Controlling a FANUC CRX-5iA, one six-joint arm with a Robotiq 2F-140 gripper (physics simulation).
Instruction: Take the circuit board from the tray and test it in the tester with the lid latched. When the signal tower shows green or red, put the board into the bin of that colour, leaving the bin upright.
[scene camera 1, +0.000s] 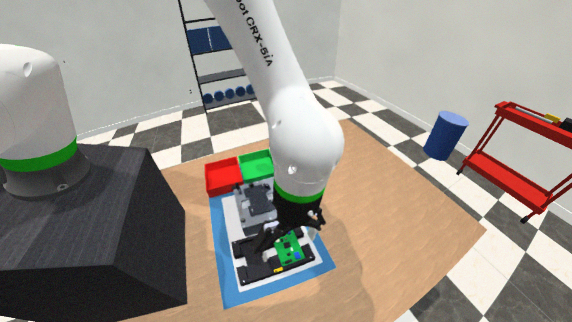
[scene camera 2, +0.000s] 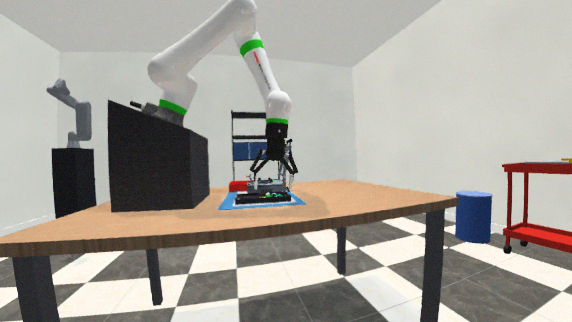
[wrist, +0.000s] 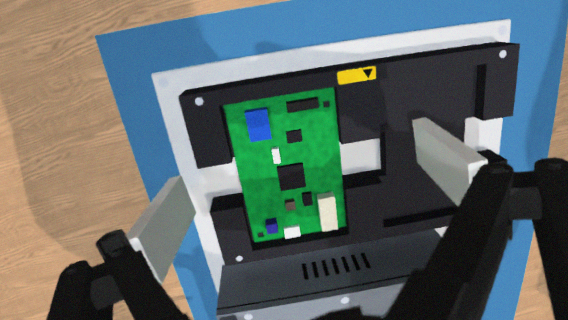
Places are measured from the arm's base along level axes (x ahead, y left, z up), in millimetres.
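Pixels of known places: gripper, fingertip midpoint: (scene camera 1: 287, 246) (scene camera 2: 273, 189) (wrist: 298, 168); arm's base, origin of the base link: (scene camera 1: 52, 174).
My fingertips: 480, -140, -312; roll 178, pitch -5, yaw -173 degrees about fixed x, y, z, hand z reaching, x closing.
Note:
Ahead of a thing's pixels: the offset from my fingertips to its middle, as dx, dy, dz. "spot": to the spot under its first point. Level surfaces: height alone.
The green circuit board {+3, +15, -29} (scene camera 1: 289, 247) (wrist: 260, 175) lies flat in the left pocket of the black tray {spot: -122, -35, -33} (scene camera 1: 250, 275) (scene camera 2: 242, 199) (wrist: 425, 90) as the wrist view shows it. The right pocket is empty. My gripper (scene camera 1: 288, 241) (scene camera 2: 273, 184) (wrist: 298, 168) is wide open and empty above the tray, its fingers on either side of the board and turned a little against it. The grey tester (scene camera 1: 240, 202) (scene camera 2: 265, 186) (wrist: 280, 295) stands behind the tray, partly hidden by the arm. The red bin {-149, +382, -27} (scene camera 1: 223, 175) (scene camera 2: 237, 186) and the green bin {+1, +386, -27} (scene camera 1: 256, 167) stand upright behind it. I cannot make out the signal tower's lamps.
A blue mat {dz -49} (scene camera 1: 225, 292) (scene camera 2: 227, 202) (wrist: 130, 60) lies under a white base plate {spot: +76, -46, -45} (wrist: 170, 95) that bears the tray. The black robot pedestal (scene camera 1: 150, 240) (scene camera 2: 155, 165) stands on the table's left. A blue drum (scene camera 1: 445, 136) (scene camera 2: 473, 217) and red cart (scene camera 1: 510, 182) (scene camera 2: 537, 236) stand beyond the table.

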